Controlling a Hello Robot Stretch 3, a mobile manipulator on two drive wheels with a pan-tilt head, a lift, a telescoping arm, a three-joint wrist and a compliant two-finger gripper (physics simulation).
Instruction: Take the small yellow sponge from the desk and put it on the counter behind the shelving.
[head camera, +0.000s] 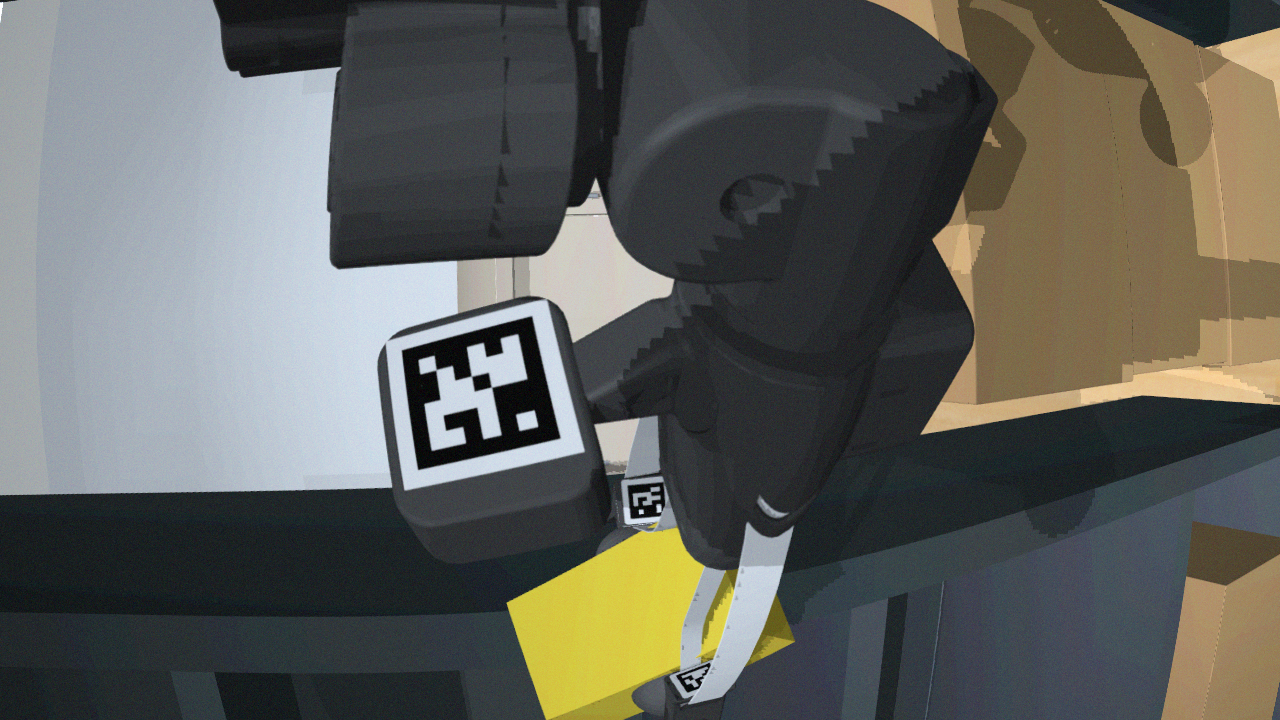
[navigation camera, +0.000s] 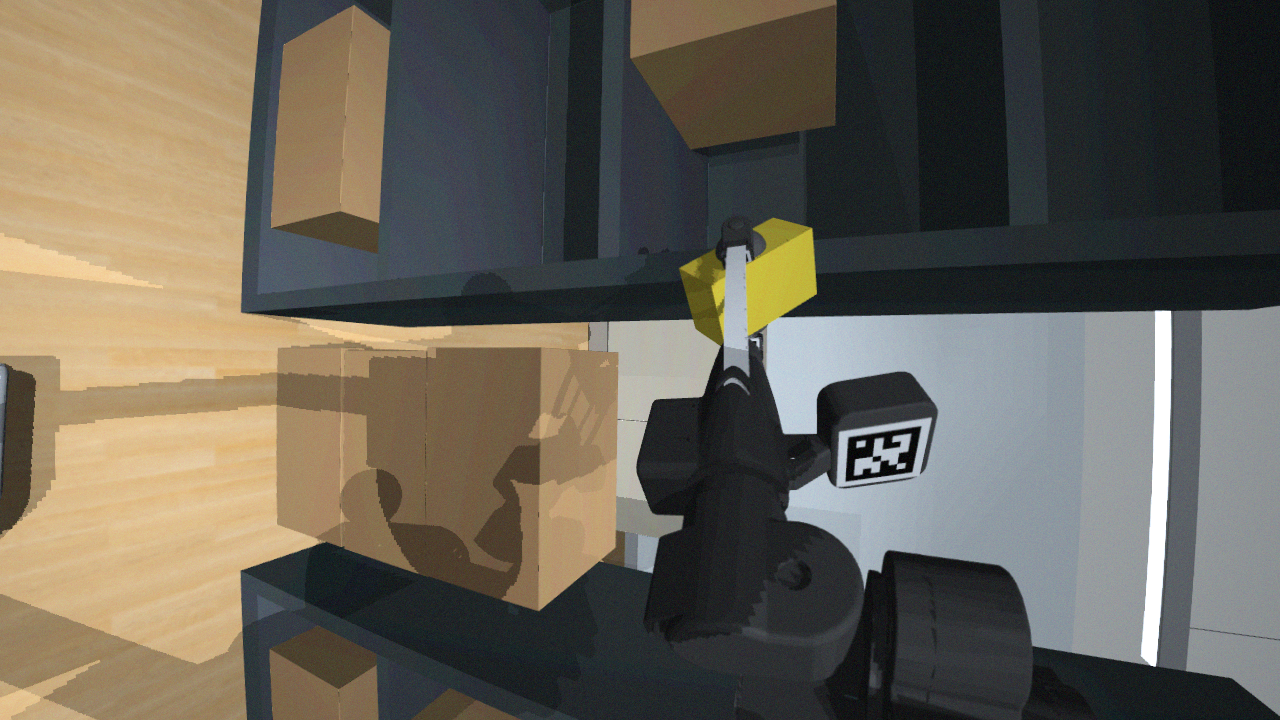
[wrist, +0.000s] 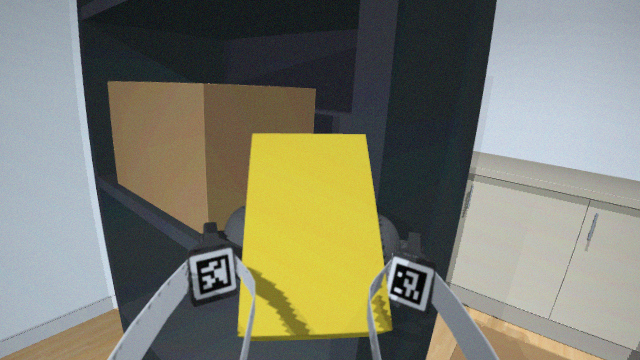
The pictures show: the gripper, a yellow sponge, a beige counter and a dark shelving unit.
The gripper is seen too in the navigation camera view and in the wrist view.
